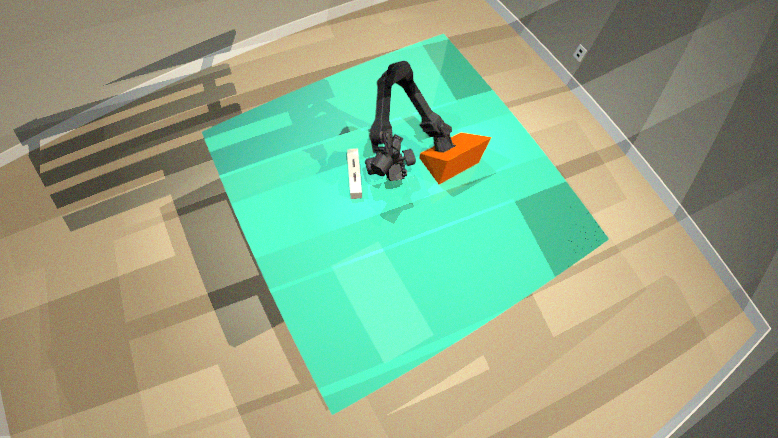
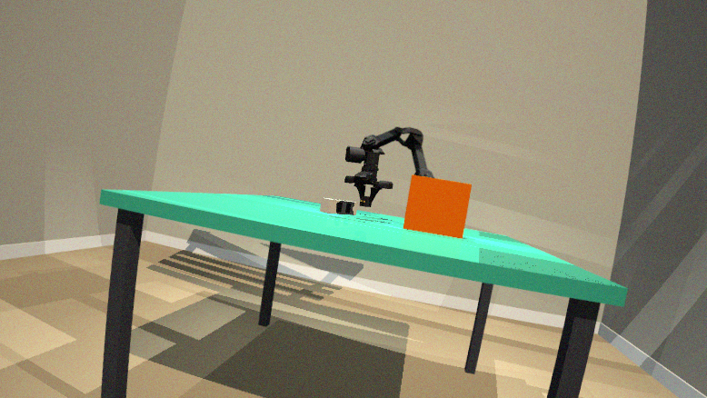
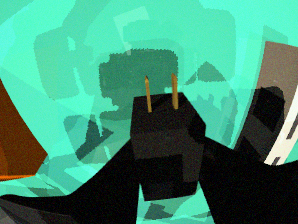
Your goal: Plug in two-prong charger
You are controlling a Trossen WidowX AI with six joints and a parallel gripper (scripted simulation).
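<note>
The dark two-prong charger is 1 cm ahead of my gripper tip, 2 cm to the left of it and 1 cm above it.
</note>
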